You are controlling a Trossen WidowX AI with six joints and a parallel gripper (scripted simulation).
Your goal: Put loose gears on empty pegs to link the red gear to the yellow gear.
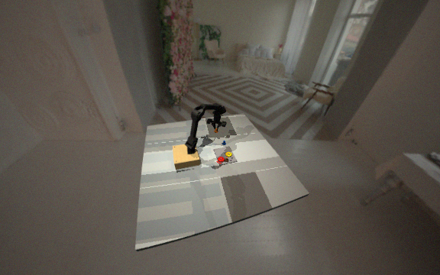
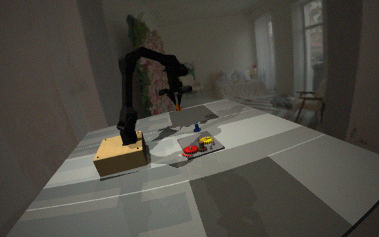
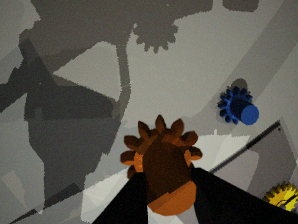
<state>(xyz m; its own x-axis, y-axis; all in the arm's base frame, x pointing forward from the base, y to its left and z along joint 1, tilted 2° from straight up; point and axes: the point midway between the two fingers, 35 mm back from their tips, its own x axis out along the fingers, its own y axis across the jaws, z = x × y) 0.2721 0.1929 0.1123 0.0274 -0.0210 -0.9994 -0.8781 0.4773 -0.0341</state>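
The blue gear is 8 cm ahead of my gripper tip, 6 cm to the right of it and 14 cm below it. The rest, counted from my gripper tip: red gear (1 cm behind, 28 cm to the right, 14 cm below); then orange gear (1 cm below); then yellow gear (8 cm ahead, 23 cm to the right, 14 cm below).
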